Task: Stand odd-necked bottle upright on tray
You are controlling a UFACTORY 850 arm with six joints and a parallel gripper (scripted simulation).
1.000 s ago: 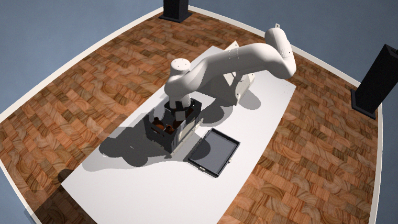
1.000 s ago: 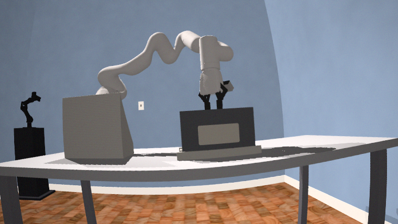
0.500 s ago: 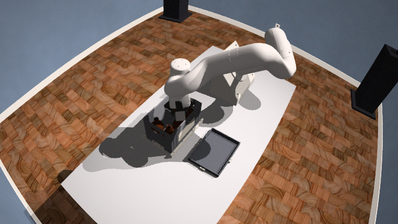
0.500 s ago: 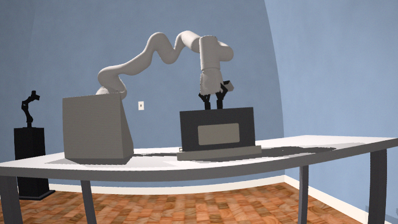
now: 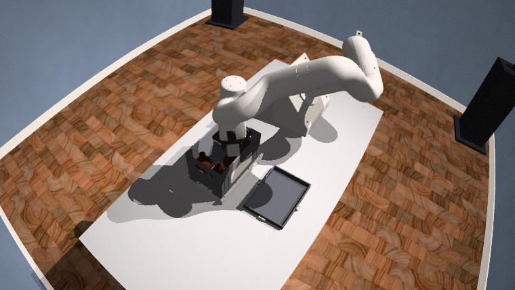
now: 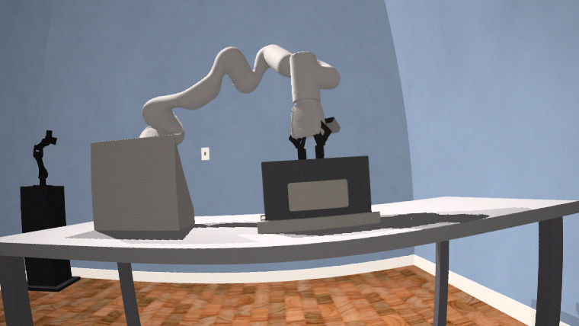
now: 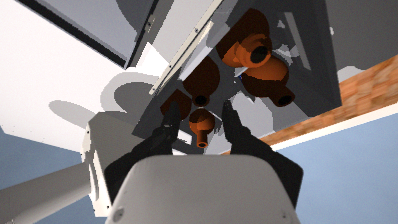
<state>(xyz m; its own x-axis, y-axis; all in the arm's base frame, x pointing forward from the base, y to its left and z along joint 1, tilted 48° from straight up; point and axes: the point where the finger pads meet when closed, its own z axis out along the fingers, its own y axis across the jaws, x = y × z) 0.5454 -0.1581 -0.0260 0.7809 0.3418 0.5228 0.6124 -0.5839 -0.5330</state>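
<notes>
Now: the dark grey crate 1 cm behind my hand, 5 cm to the right of it and 12 cm below it. The rest, counted from my hand: dark tray 1 cm ahead, 23 cm to the left, 19 cm below; bottle 8 cm ahead, 1 cm to the right, 11 cm below.
</notes>
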